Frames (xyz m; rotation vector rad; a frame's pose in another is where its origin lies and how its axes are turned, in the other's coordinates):
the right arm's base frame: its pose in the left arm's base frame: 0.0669 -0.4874 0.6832 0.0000 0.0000 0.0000
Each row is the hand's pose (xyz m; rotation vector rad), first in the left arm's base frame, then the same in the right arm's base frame.
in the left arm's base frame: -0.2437 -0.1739 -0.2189 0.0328 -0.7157 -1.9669
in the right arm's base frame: -0.3106 0.3135 -0.9021 0.0328 -0.7157 -1.9669
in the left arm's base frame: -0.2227 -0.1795 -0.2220 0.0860 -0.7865 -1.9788
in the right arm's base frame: -0.2896 0.3079 -0.9052 0.0860 -0.7865 -1.9788
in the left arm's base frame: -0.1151 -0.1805 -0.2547 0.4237 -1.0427 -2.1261
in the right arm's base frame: -0.1820 0.3069 -0.9379 0.4237 -1.0427 -2.1261
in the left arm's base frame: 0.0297 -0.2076 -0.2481 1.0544 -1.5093 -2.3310
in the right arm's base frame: -0.0372 0.2798 -0.9313 1.0544 -1.5093 -2.3310
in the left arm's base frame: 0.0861 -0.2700 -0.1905 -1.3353 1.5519 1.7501
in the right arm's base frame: 0.0192 0.2174 -0.8737 -1.3353 1.5519 1.7501
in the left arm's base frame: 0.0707 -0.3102 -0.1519 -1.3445 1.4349 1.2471
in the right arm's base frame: 0.0038 0.1772 -0.8351 -1.3445 1.4349 1.2471
